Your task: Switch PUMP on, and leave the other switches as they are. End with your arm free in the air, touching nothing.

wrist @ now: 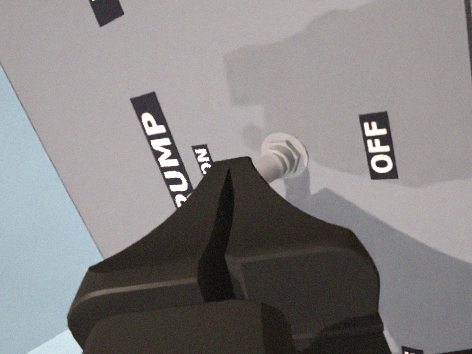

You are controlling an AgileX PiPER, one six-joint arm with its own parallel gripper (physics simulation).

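The PUMP label (162, 150) is on the grey panel at left of centre in the wrist view, with its lower end partly covered by my gripper. The small ON label (201, 152) is beside it, partly covered. The OFF label (378, 145) is at the right. The PUMP switch (270, 166) has a pale round lever in a hex-nut base between ON and OFF. The lever leans from its base towards the ON side and its far end is hidden behind my fingers. My gripper (235, 182) is shut, its tips in front of the lever; whether they touch it I cannot tell.
The grey panel (75, 125) fills most of the view, with a light blue surface (35, 210) beyond its left edge. Part of another dark label (107, 11) shows at the top left, and part of one (412, 351) at the bottom right. Shadows fall across the panel.
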